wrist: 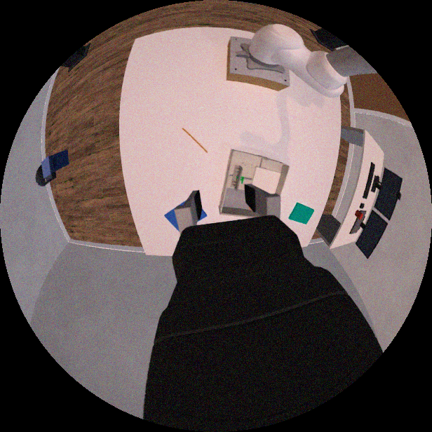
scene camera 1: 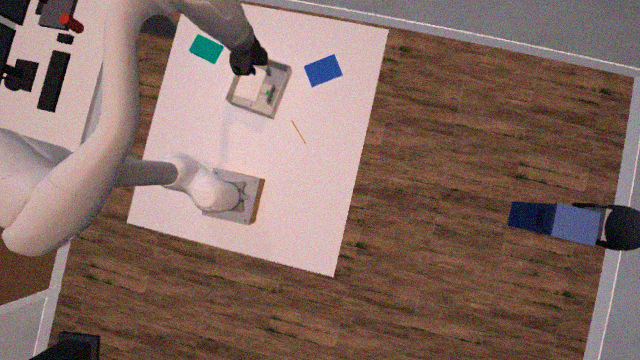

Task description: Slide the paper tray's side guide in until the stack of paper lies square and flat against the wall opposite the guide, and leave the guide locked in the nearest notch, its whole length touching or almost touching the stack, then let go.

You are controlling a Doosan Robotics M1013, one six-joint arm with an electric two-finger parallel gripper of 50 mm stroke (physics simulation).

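Places are measured from the arm's base along level axes (x ahead, y left, z up), in centimetres.
Pixels of known places: gripper, fingertip midpoint: (scene camera 1: 262, 72).
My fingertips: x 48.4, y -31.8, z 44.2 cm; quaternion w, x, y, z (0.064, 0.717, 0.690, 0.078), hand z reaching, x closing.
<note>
Ahead of a thing's pixels: the offset from my fingertips to its top centre.
The paper tray {dx +20.9, dy +20.0, dz -46.3 cm} (scene camera 1: 283, 93) (wrist: 225, 182) is a shallow beige box on the white table top. The pale stack of paper {dx +22.9, dy +26.2, dz -51.6 cm} (scene camera 1: 247, 88) (wrist: 266, 179) lies in it, towards the wall at the right in the wrist view; whether it touches that wall squarely is unclear. The side guide {dx +15.6, dy +14.0, dz -47.6 cm} (scene camera 1: 272, 96) (wrist: 237, 176) is a small grey upright piece beside a green mark, with a gap between it and the stack. My gripper (scene camera 1: 255, 66) (wrist: 222, 195) is open and empty, above the tray's far end in the scene view. One finger hides part of the tray and the stack's edge in the wrist view.
A blue sheet {dx +33.1, dy -19.4, dz -54.9 cm} (scene camera 1: 323, 70) (wrist: 171, 218) and a teal sheet {dx +47.7, dy +58.9, dz -53.9 cm} (scene camera 1: 205, 49) (wrist: 301, 213) lie on opposite sides of the tray. A thin orange stick {dx -6.8, dy -5.2, dz -55.0 cm} (scene camera 1: 298, 132) (wrist: 195, 140) lies nearby. The arm's base plate (scene camera 1: 240, 217) (wrist: 237, 72) stands farther along the table.
</note>
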